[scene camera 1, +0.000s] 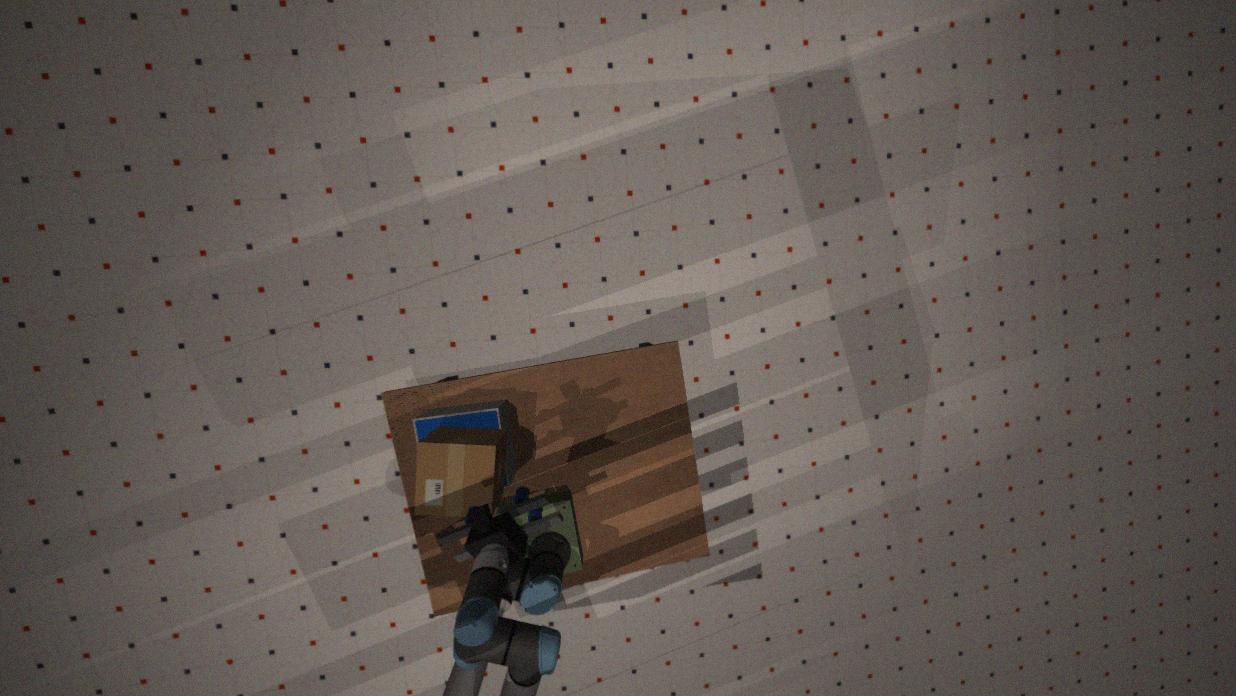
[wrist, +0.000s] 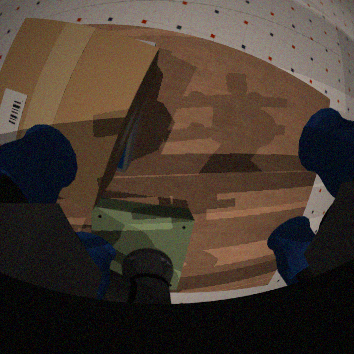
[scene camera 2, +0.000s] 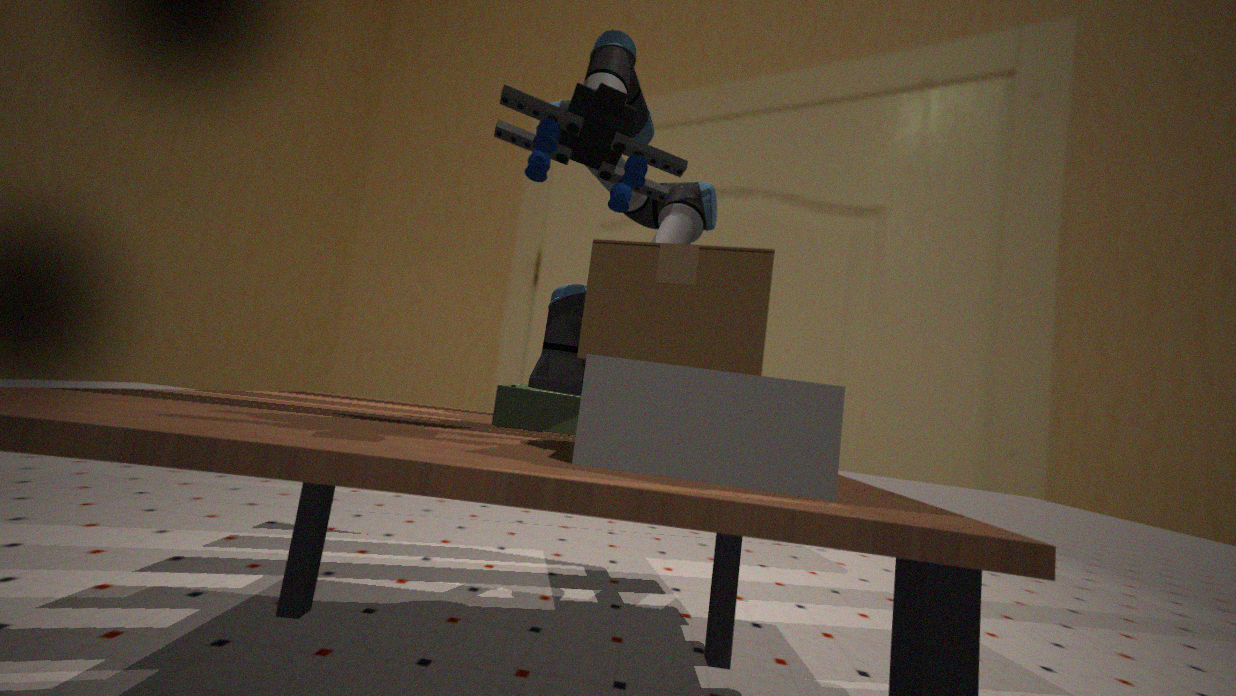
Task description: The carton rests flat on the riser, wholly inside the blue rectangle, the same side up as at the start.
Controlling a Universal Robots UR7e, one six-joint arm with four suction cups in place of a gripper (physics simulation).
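The brown carton (scene camera 1: pixel 456 475) (scene camera 2: pixel 674 302) (wrist: pixel 110 65) sits on the grey riser (scene camera 2: pixel 709 423), upright, with its taped, labelled face up. In the scene camera 1 view, part of the blue rectangle (scene camera 1: pixel 471 418) shows beyond the carton's upper edge; the carton hides the rest. In the scene camera 2 view, the carton's lower left corner shows slightly past the riser's upper left corner. I cannot tell whether its base is wholly inside the blue rectangle. My gripper (scene camera 1: pixel 505 523) (scene camera 2: pixel 583 172) (wrist: pixel 187 200) is open, its blue suction cups above the carton's height and apart from it, holding nothing.
The wooden table (scene camera 1: pixel 640 380) (scene camera 2: pixel 345 458) (wrist: pixel 250 120) carries the riser near one corner. A green base block (scene camera 1: pixel 566 518) (scene camera 2: pixel 531 410) (wrist: pixel 165 225) stands beside it under the arm's mount. The arm reaches over from that side. A pale door stands behind the table.
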